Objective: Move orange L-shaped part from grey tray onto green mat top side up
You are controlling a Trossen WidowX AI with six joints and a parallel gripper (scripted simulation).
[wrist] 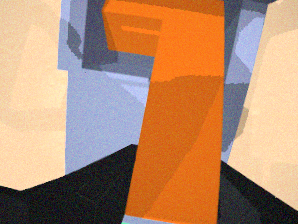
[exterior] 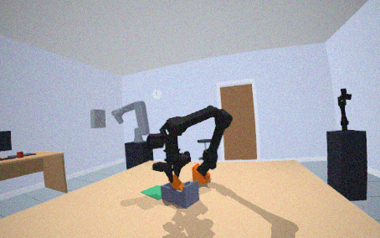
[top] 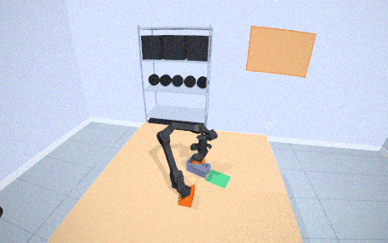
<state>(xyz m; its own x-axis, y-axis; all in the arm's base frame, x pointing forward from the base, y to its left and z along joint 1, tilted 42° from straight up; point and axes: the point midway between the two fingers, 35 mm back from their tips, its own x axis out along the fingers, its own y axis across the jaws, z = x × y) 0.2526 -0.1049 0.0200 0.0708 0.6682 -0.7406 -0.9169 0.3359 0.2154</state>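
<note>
The green mat is 7 cm behind my gripper tip, 13 cm to the right of it and 10 cm below it. The rest, counted from my gripper tip: orange L-shaped part (4 cm to the left, 3 cm below).
</note>
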